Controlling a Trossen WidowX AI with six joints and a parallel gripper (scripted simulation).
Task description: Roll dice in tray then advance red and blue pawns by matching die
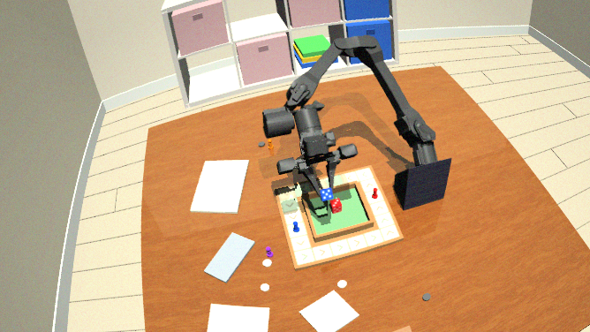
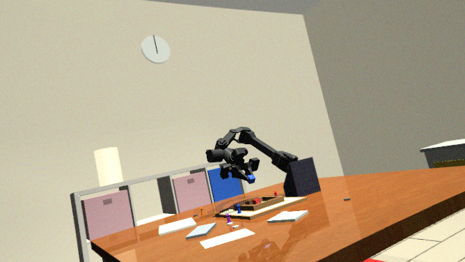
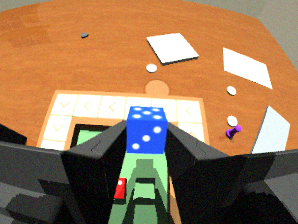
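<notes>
My gripper tip is now 15 cm past the red pawn, 4 cm to the left of it and 10 cm above it. Also, from my gripper tip: green tray: 4 cm behind, 3 cm to the right, 12 cm below; then purple pawn: 17 cm ahead, 2 cm to the left, 11 cm below; then blue pawn: 8 cm ahead, 2 cm to the right, 10 cm below.
</notes>
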